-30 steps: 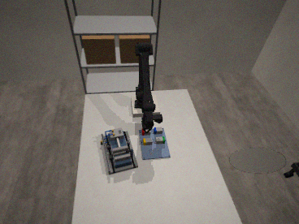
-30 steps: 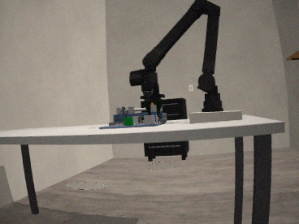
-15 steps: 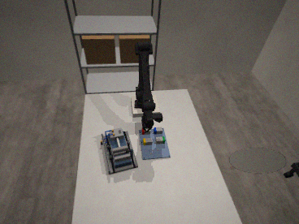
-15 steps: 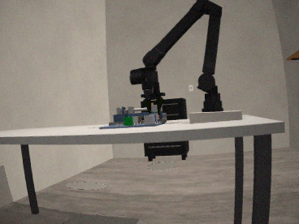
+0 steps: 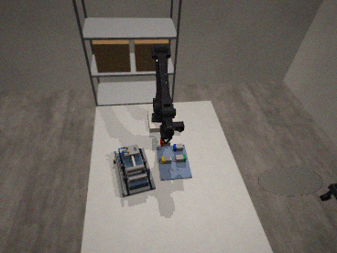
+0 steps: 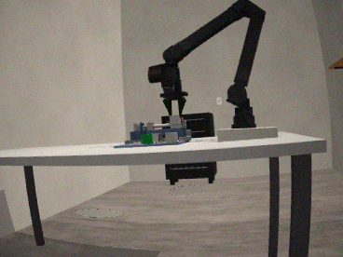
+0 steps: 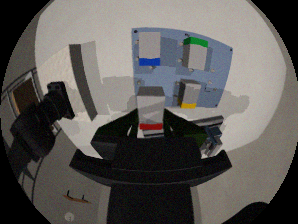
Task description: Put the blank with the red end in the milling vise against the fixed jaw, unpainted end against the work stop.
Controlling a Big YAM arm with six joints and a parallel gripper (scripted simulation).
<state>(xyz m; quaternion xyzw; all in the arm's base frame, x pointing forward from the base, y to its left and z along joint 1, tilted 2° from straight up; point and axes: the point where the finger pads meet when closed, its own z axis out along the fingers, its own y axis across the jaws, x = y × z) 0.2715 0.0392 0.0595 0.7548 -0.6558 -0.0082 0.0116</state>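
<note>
Right now my hand is 9 cm short of the yellow-ended blank, 8 cm above it and 1 cm to the right of it. Round my hand: blue-ended blank 9 cm to the left, 8 cm below, 1 cm behind; then blue plate 10 cm below, 8 cm ahead, 6 cm to the left; then red-ended blank 2 cm below.
</note>
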